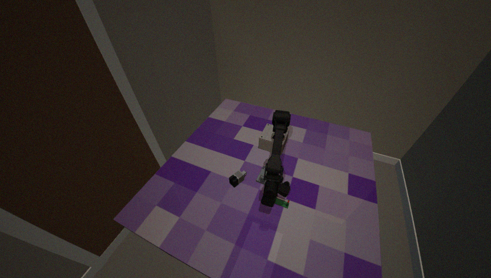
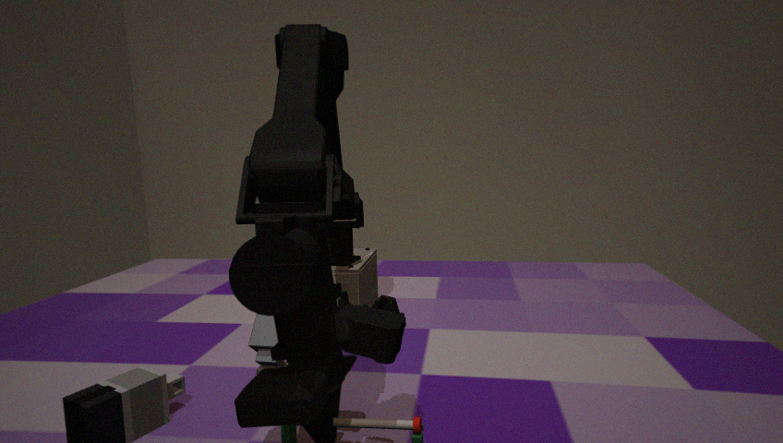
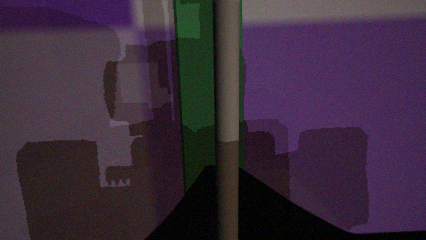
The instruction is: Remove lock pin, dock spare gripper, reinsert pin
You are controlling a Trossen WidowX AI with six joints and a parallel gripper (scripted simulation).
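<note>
The green rack lies 1 cm behind my gripper tip and 2 cm to the left of it. Also, from my gripper tip: grey mount: 10 cm behind, 11 cm to the right, 3 cm above; spare gripper: 23 cm to the right, 1 cm above.
</note>
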